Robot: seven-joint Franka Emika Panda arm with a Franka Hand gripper.
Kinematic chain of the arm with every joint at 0, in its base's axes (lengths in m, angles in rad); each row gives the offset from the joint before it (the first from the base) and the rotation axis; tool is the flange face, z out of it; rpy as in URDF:
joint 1: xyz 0 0 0.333 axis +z
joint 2: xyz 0 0 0 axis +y
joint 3: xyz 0 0 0.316 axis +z
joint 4: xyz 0.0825 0 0 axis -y
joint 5: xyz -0.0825 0 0.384 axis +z
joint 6: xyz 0 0 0 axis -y
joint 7: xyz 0.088 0 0 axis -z
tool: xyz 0 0 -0.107 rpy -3.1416 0 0
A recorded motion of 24 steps. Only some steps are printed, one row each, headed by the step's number.
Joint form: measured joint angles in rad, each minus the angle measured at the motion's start. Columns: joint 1, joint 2, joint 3, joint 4, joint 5, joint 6, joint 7.
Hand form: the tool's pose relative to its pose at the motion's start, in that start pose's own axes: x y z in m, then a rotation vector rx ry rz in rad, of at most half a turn. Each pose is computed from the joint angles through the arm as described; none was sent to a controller.
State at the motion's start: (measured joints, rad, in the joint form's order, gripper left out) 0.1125 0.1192 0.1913 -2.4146 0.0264 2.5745 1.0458
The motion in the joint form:
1: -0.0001 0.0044 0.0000 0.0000 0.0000 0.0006 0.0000
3: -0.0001 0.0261 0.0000 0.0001 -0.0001 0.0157 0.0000
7: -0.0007 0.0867 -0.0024 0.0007 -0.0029 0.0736 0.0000
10: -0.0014 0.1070 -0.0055 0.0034 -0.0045 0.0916 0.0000
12: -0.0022 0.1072 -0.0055 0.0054 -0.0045 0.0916 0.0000
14: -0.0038 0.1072 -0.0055 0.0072 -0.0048 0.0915 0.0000
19: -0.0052 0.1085 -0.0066 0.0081 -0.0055 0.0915 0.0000
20: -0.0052 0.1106 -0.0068 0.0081 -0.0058 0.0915 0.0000
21: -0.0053 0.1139 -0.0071 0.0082 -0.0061 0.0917 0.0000
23: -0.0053 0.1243 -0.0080 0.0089 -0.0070 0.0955 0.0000
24: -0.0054 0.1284 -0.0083 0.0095 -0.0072 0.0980 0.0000
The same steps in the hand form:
1: -0.0001 0.0003 0.0021 -0.0029 -0.0025 0.0003
3: -0.0001 0.0007 0.0113 -0.0064 -0.0087 0.0012
7: 0.0013 0.0016 0.0355 -0.0034 -0.0162 0.0048
10: 0.0032 0.0021 0.0429 -0.0019 -0.0173 0.0082
12: 0.0040 0.0016 0.0423 -0.0002 -0.0164 0.0090
14: 0.0050 0.0014 0.0417 0.0012 -0.0154 0.0104
19: 0.0062 0.0018 0.0420 0.0007 -0.0152 0.0123
20: 0.0062 0.0021 0.0430 -0.0010 -0.0164 0.0123
21: 0.0062 0.0025 0.0446 -0.0034 -0.0181 0.0126
23: 0.0062 0.0033 0.0491 -0.0078 -0.0219 0.0132
24: 0.0064 0.0034 0.0507 -0.0084 -0.0228 0.0136

